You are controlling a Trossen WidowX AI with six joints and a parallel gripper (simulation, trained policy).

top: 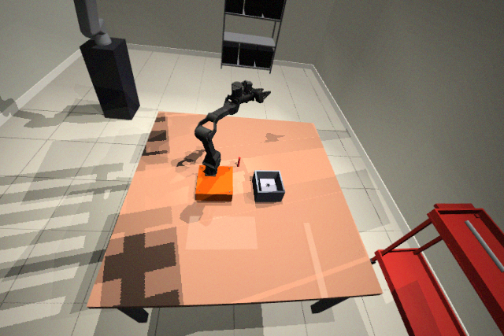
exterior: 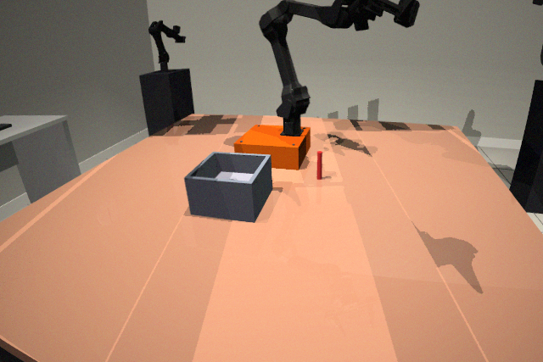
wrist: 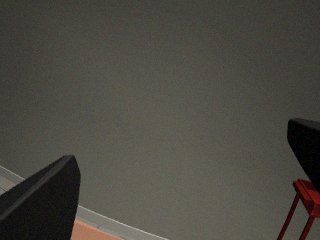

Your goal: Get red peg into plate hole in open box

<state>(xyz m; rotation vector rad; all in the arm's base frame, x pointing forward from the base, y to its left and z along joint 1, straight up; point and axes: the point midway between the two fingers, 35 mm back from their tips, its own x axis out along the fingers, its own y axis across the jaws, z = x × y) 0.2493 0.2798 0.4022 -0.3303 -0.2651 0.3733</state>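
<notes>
My gripper tip is now 440 mm above the red peg, 170 mm to the left of it and 110 mm past it. The rest, counted from my gripper tip: grey box (450 mm below, 350 mm to the right, 60 mm ahead).
</notes>
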